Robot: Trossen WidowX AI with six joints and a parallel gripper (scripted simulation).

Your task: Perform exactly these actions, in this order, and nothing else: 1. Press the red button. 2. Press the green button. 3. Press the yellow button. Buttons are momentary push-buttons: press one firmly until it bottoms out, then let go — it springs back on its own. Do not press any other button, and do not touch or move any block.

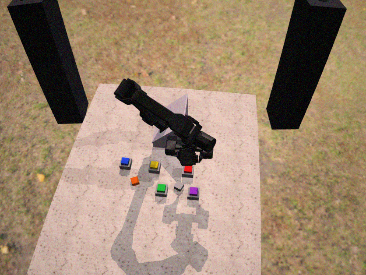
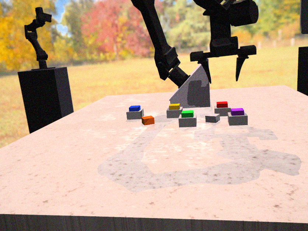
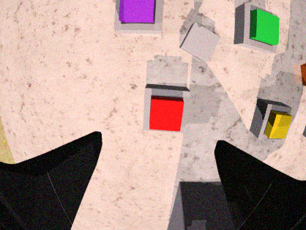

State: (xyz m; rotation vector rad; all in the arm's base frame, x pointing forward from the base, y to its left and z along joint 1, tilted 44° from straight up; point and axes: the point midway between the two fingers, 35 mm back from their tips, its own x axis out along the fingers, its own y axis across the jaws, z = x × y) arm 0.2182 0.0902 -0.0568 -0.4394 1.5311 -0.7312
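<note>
The red button is 7 cm below my gripper tip, 1 cm to the right of it and 1 cm behind it. Also, from my gripper tip: purple button 10 cm ahead, 7 cm below, 1 cm to the left; grey block 9 cm below, 7 cm ahead, 5 cm to the right; green button 12 cm to the right, 9 cm ahead, 7 cm below.
</note>
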